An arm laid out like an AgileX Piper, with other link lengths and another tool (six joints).
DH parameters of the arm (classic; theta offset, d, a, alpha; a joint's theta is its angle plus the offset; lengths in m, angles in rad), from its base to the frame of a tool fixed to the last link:
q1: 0 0.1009 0 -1.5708
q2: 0.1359 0 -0.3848 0
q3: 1.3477 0 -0.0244 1.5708
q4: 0 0.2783 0 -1.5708
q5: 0 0 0 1.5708
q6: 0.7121 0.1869 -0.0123 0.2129
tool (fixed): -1.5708 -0.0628 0 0
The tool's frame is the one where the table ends.
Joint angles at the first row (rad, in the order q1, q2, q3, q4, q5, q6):
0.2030 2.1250 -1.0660 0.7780 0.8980 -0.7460
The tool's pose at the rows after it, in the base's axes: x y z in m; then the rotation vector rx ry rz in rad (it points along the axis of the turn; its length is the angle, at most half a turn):
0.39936, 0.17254, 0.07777, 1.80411, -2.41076, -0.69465
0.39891, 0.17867, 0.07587, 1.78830, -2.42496, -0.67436
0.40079, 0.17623, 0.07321, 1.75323, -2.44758, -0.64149
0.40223, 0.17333, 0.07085, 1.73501, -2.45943, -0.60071
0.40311, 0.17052, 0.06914, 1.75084, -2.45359, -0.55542
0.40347, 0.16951, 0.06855, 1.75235, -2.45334, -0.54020
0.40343, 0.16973, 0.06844, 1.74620, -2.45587, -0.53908
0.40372, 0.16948, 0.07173, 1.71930, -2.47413, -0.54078
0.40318, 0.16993, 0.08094, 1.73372, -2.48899, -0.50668
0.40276, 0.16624, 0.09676, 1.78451, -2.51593, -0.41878
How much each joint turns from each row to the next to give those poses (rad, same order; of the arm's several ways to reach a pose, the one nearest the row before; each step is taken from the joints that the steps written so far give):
0.0360 0.0040 -0.0080 0.0010 -0.0040 0.0120
0.0180 0.0020 0.0000 0.0010 -0.0220 0.0250
0.0000 0.0020 0.0000 -0.0180 -0.0210 0.0360
0.0000 0.0010 0.0000 -0.0270 -0.0200 0.0300
0.0000 0.0000 0.0000 -0.0320 -0.0170 0.0090
0.0000 0.0000 0.0000 -0.0110 -0.0060 0.0060
0.0010 0.0000 0.0000 -0.0010 -0.0010 0.0060
0.0000 -0.0080 0.0000 0.0000 0.0010 0.0240
0.0060 -0.0250 0.0030 -0.0190 -0.0110 0.0190
0.0030 -0.0470 0.0120 -0.0430 -0.0360 0.0130

